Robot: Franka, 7 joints.
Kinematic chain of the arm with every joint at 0, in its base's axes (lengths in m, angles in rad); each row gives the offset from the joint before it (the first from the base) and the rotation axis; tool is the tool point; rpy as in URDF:
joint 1: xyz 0 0 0.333 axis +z
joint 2: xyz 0 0 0 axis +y
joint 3: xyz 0 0 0.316 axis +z
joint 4: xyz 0.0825 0 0 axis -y
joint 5: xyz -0.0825 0 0.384 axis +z
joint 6: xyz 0 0 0 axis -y
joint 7: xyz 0.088 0 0 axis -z
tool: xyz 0 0 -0.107 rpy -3.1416 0 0
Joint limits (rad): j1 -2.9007..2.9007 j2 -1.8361..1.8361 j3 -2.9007..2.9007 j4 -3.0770..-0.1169 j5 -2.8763..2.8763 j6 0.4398..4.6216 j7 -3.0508..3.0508
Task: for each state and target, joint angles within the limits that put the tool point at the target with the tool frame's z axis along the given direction. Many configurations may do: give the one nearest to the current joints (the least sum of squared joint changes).
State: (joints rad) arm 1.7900 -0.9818 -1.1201 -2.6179 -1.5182 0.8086 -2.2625
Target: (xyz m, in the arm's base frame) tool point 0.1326 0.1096 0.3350 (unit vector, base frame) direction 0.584 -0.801 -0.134
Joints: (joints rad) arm 2.0490 -1.0534 -0.7052 -3.0633 -1.0364 0.6251 -2.2625
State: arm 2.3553 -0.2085 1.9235 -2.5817 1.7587 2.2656 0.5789
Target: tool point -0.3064 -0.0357 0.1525 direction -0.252 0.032 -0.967
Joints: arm 1.8118 -0.8009 1.9441 -2.8145 1.9327 2.5764 0.5789
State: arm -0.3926 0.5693 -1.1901 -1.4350 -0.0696 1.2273 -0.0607
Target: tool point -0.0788 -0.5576 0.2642 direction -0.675 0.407 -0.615
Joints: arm -0.6112 0.7619 -1.1179 -1.9915 -0.1675 1.9717 -0.0607
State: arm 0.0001 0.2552 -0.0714 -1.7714 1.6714 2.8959 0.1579
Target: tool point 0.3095 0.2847 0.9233 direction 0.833 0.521 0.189
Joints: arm -0.3694 -0.5297 0.7854 -1.6161 0.9645 2.9836 0.1579
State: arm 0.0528 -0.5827 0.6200 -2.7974 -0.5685 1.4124 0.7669
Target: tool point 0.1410 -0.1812 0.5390 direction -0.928 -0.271 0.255
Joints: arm -0.6884 -0.7678 0.2865 -2.7311 -1.3322 0.8129 0.7669
